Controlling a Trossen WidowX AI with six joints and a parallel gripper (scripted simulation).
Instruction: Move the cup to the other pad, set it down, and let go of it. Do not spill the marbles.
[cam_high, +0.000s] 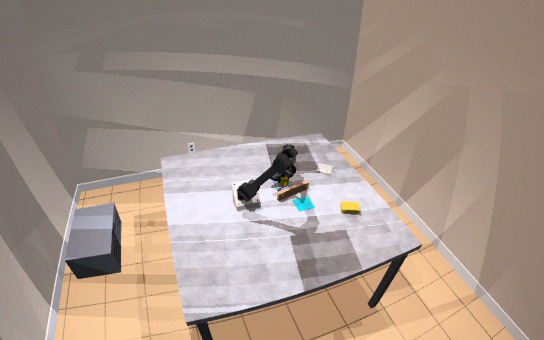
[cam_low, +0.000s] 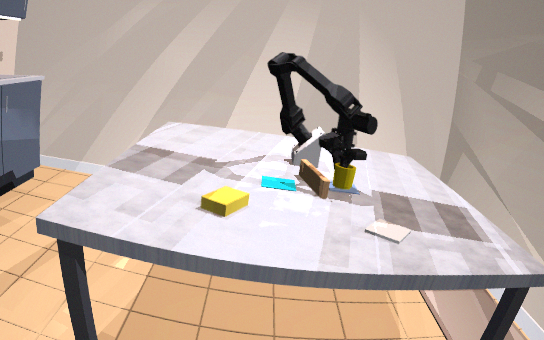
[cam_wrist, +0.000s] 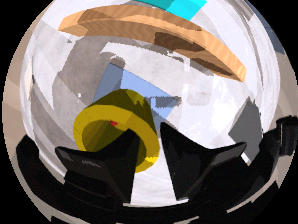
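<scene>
Right now my gripper tip is 20 mm short of the light blue pad, 20 mm to the right of it and 40 mm above it. Also, from my gripper tip: teal pad: 90 mm ahead, 190 mm to the right, 40 mm below; yellow cup: 20 mm ahead, 20 mm to the left; brown block: 60 mm ahead, 80 mm to the right, 20 mm below.
</scene>
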